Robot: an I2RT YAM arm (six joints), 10 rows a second.
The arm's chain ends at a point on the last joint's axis. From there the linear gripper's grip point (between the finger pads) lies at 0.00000 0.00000 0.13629 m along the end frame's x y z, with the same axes.
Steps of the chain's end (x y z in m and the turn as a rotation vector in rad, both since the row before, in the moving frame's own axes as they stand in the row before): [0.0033 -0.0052 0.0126 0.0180 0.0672 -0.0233]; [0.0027 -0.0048 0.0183 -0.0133 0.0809 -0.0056]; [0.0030 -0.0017 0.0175 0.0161 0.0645 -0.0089]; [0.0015 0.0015 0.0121 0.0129 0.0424 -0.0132]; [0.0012 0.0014 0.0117 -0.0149 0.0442 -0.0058]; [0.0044 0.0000 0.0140 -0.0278 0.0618 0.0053]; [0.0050 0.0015 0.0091 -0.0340 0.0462 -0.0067]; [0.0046 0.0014 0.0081 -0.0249 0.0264 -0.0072]
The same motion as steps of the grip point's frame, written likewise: [0.0124 -0.0078 0.0123 0.0180 0.0672 -0.0233]; [0.0137 -0.0030 0.0178 -0.0133 0.0809 -0.0056]; [0.0118 -0.0039 0.0172 0.0161 0.0645 -0.0089]; [0.0073 -0.0003 0.0120 0.0129 0.0424 -0.0132]; [0.0072 0.0034 0.0116 -0.0149 0.0442 -0.0058]; [0.0128 0.0038 0.0137 -0.0278 0.0618 0.0053]; [0.0113 0.0061 0.0089 -0.0340 0.0462 -0.0067]; [0.0082 0.0048 0.0080 -0.0249 0.0264 -0.0072]
